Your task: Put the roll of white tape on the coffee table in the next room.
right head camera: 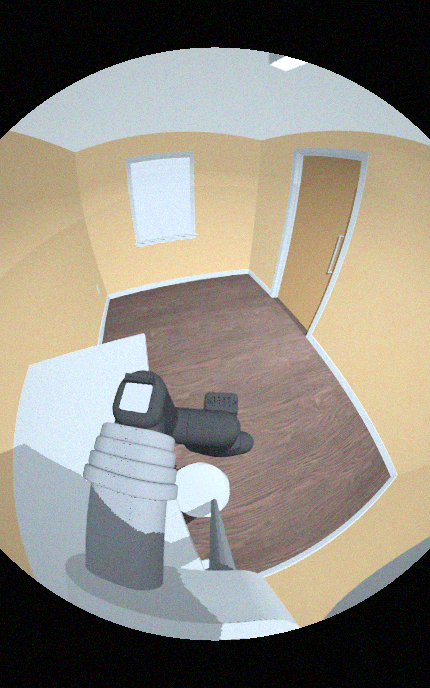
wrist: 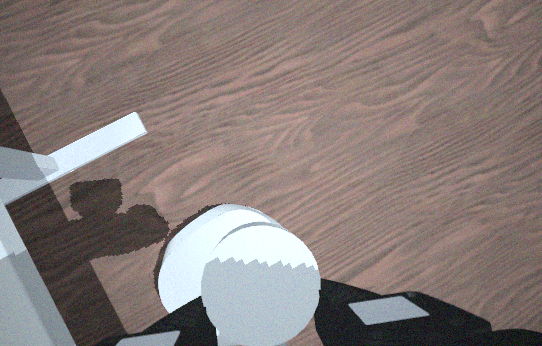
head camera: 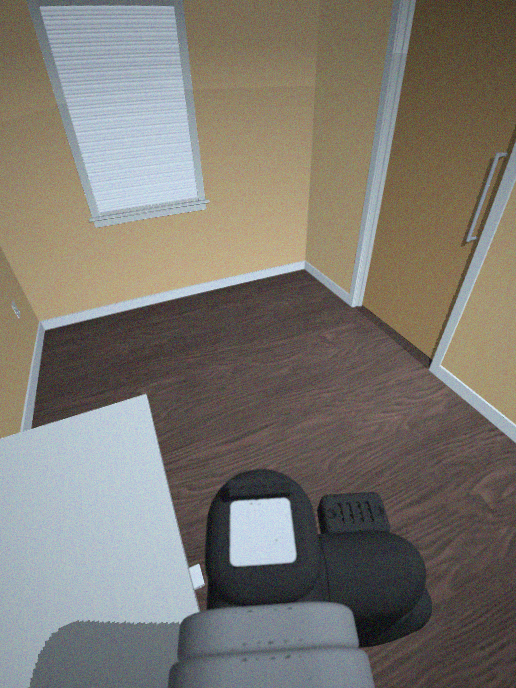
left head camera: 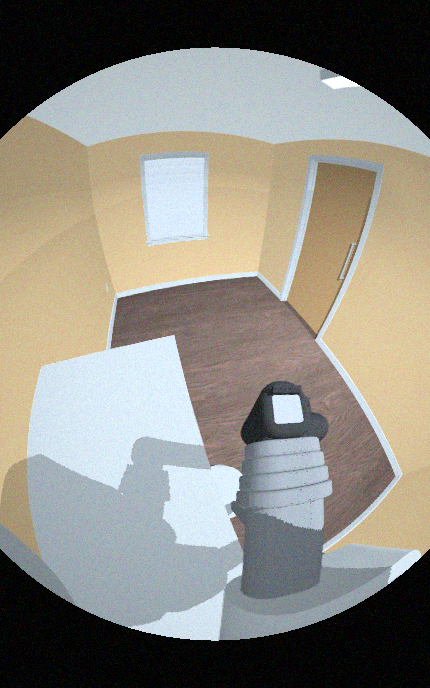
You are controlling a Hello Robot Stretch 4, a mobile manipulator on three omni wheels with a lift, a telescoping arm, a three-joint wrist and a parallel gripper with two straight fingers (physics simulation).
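Pixels of known places: gripper, fingertip midpoint: (wrist: 264,309); robot's base at its link origin: (right head camera: 200,488).
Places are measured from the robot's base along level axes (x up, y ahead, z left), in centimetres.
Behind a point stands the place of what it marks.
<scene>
My gripper (wrist: 264,309) {x 102.1, y 17.1, z -8.7 cm} is shut on the roll of white tape (wrist: 260,312) {x 104.5, y 17.8, z -8.5 cm}, whose round white face shows between the two black fingers at the bottom of the wrist view. Wood floor lies below it. In the head camera views the dark wrist hides the fingers and the tape. The wrist is beside the right edge of a white table top (head camera: 72,500) {x 92.3, y 40.4, z 35.9 cm} (left head camera: 111,395) {x 92.3, y 34.0, z 46.1 cm} (right head camera: 65,375) {x 92.3, y 39.3, z 61.4 cm}. I cannot tell whether this is the coffee table that the task names.
A brown door (head camera: 433,183) {x 106.1, y 210.6, z -113.3 cm} (left head camera: 337,223) {x 139.3, y 203.7, z -115.8 cm} (right head camera: 319,218) {x 134.7, y 209.7, z -113.7 cm} with a bar handle stands shut at the right. A window (head camera: 133,111) {x 144.3, y 276.9, z 70.4 cm} is in the far wall. A rounded white object (right head camera: 202,489) {x 18.7, y 0.6, z -2.3 cm} (wrist: 185,270) {x 18.7, y 4.1, z 12.2 cm} is below the arm. A white bar (wrist: 100,142) lies low at the left of the wrist view.
</scene>
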